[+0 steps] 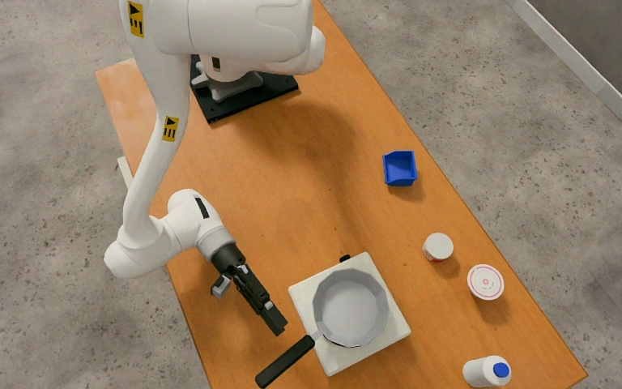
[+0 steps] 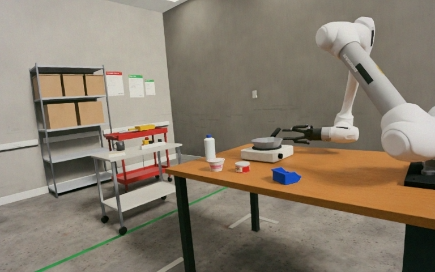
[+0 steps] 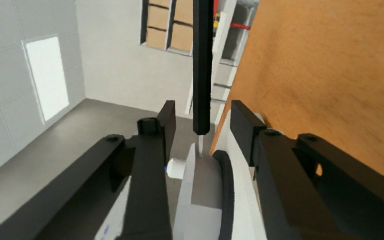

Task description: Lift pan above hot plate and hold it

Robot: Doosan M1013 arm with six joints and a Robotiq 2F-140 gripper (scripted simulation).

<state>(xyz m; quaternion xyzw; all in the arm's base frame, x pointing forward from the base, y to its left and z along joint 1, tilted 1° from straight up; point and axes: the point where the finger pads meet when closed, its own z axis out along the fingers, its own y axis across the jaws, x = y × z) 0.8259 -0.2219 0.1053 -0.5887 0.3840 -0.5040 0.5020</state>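
My gripper is now 120 mm to the right of the grey pan, 70 mm short of it and 20 mm above it. Also, from my hand: blue bin (550 mm to the left, 240 mm behind, 100 mm below); then bottle (400 mm to the left, 340 mm ahead, 40 mm below); then white hot plate (180 mm to the left, 90 mm below, 40 mm ahead).
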